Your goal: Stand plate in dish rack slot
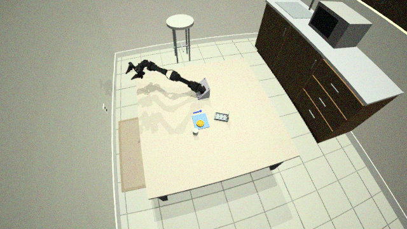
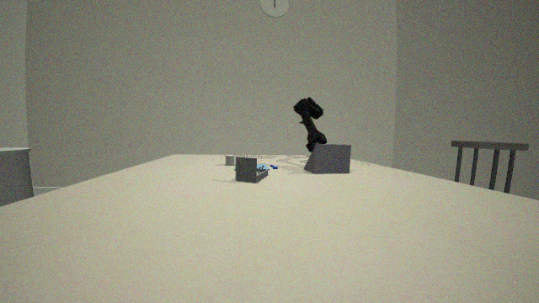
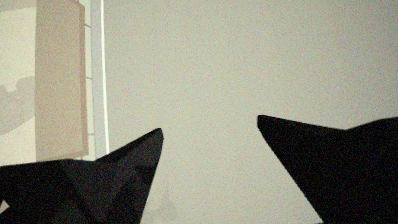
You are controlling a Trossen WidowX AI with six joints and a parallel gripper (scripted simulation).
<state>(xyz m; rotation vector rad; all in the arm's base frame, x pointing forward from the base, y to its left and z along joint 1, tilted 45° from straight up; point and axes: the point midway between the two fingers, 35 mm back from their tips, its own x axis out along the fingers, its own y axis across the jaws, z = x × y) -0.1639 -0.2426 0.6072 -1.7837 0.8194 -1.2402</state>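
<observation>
My gripper tip is now 56 cm short of the white cup, 43 cm to the right of it and 28 cm above it. The rest, counted from my gripper tip: blue mat (51 cm to the left, 46 cm ahead, 30 cm below); blue spoon (52 cm to the left, 35 cm ahead, 30 cm below); yellow plate (50 cm to the left, 48 cm ahead, 29 cm below).
</observation>
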